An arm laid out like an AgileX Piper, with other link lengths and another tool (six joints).
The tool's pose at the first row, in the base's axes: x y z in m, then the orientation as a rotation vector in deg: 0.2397 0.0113 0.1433 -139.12 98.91 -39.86
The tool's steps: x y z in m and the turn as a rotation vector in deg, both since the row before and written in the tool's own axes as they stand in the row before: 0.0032 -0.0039 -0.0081 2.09 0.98 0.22; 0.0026 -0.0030 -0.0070 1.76 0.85 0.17; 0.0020 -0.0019 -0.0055 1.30 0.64 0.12; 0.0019 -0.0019 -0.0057 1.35 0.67 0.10; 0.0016 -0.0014 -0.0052 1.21 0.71 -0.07; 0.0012 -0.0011 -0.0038 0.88 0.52 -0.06; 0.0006 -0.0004 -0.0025 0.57 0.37 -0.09; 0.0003 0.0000 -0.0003 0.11 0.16 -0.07; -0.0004 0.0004 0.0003 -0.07 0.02 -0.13; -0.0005 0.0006 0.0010 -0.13 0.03 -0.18; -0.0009 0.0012 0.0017 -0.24 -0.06 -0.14; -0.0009 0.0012 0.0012 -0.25 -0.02 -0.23; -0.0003 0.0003 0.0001 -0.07 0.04 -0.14; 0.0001 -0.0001 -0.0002 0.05 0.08 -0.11; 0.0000 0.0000 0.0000 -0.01 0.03 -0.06
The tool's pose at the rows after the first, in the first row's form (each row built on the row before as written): 0.2407 0.0113 0.1528 -137.58 97.89 -42.57; 0.2408 0.0114 0.1608 -136.27 97.00 -44.85; 0.2403 0.0114 0.1669 -135.30 96.33 -46.53; 0.2395 0.0115 0.1732 -134.30 95.60 -48.26; 0.2383 0.0116 0.1787 -133.55 94.82 -49.97; 0.2374 0.0117 0.1827 -133.01 94.24 -51.21; 0.2365 0.0118 0.1851 -132.70 93.82 -52.06; 0.2364 0.0116 0.1855 -132.69 93.72 -52.35; 0.2362 0.0117 0.1849 -132.87 93.65 -52.36; 0.2362 0.0117 0.1836 -133.14 93.59 -52.36; 0.2360 0.0117 0.1813 -133.45 93.62 -52.16; 0.2355 0.0118 0.1794 -133.85 93.59 -52.03; 0.2352 0.0119 0.1791 -134.04 93.52 -52.07; 0.2352 0.0119 0.1793 -134.11 93.40 -52.23; 0.2352 0.0119 0.1793 -134.18 93.36 -52.28
